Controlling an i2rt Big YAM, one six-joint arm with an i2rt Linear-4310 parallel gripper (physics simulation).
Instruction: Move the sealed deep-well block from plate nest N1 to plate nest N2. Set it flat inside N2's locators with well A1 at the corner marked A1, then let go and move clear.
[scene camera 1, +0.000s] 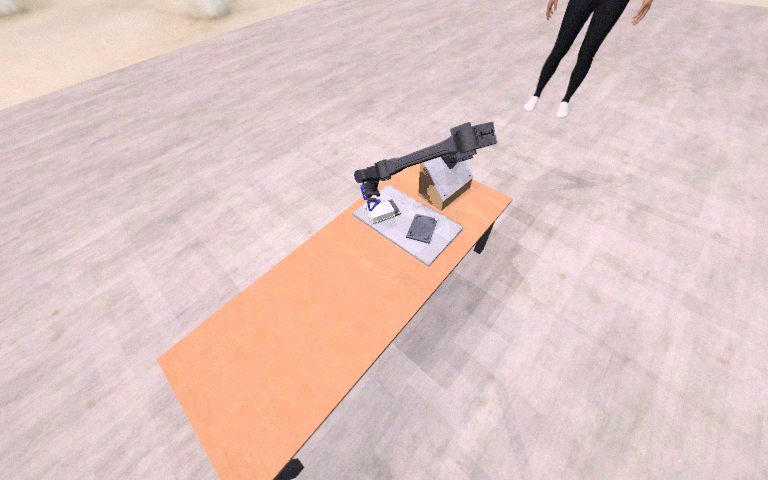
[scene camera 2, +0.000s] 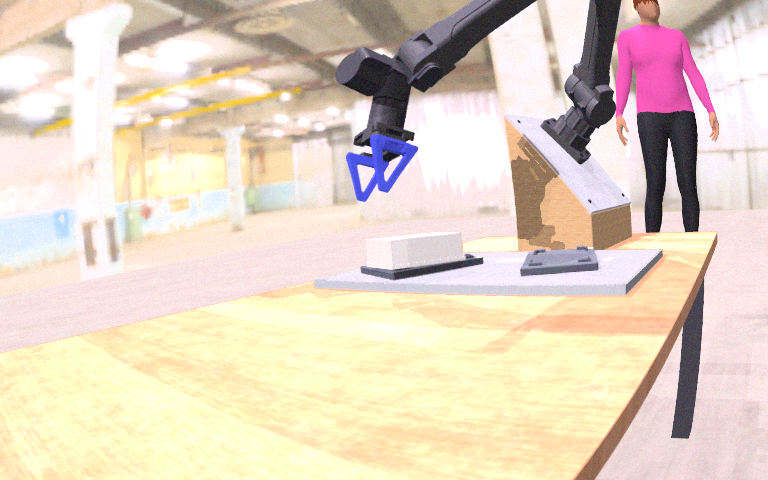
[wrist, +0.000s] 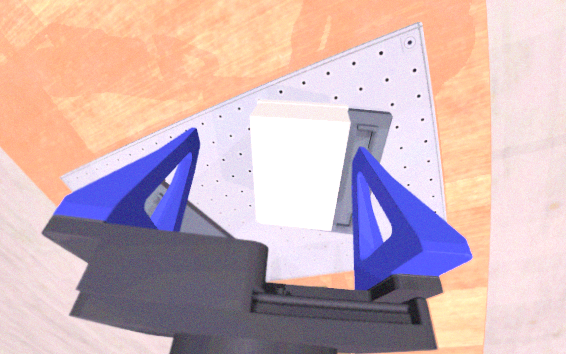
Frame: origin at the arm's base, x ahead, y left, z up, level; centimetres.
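Seen in the pictures: gripper, fingertip midpoint: (scene camera 1: 367, 205) (scene camera 2: 371, 196) (wrist: 277, 144); arm's base, origin of the base link: (scene camera 1: 448, 155) (scene camera 2: 564, 142).
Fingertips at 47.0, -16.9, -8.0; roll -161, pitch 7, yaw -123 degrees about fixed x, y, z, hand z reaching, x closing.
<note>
Offsets run from my fingertips to a thing's top centre, as dx, dy, dz. Level surfaces: height alone.
The sealed deep-well block @[-6.3, +2.6, -6.3] (scene camera 1: 382, 211) (scene camera 2: 416, 250) (wrist: 300, 170) is a white box lying flat on the dark plate nest N1 @[-9.6, +1.4, -10.5] (scene camera 2: 436, 268) (wrist: 381, 125). A strip of that nest with a locator shows along one long side of the block. My gripper (scene camera 1: 368, 204) (scene camera 2: 373, 195) (wrist: 277, 144) is open and empty, above the block, its blue fingertips pointing down. In the wrist view the block lies between the fingers, nearer the right one. Plate nest N2 @[-12.0, +25.3, -10.5] (scene camera 1: 422, 228) (scene camera 2: 559, 261) (wrist: 200, 225) is bare, with raised corner locators. The A1 marks cannot be made out.
Both nests stand on a grey perforated board @[-12.1, +14.9, -12.2] (scene camera 1: 433, 251) (scene camera 2: 481, 284) (wrist: 400, 65) on the wooden table @[dz -13.6] (scene camera 1: 294, 316) (scene camera 2: 283, 367). The arm's base is mounted on a sloped wooden wedge (scene camera 1: 429, 189) (scene camera 2: 566, 209) behind N2. A person (scene camera 2: 656, 73) stands beyond the table.
</note>
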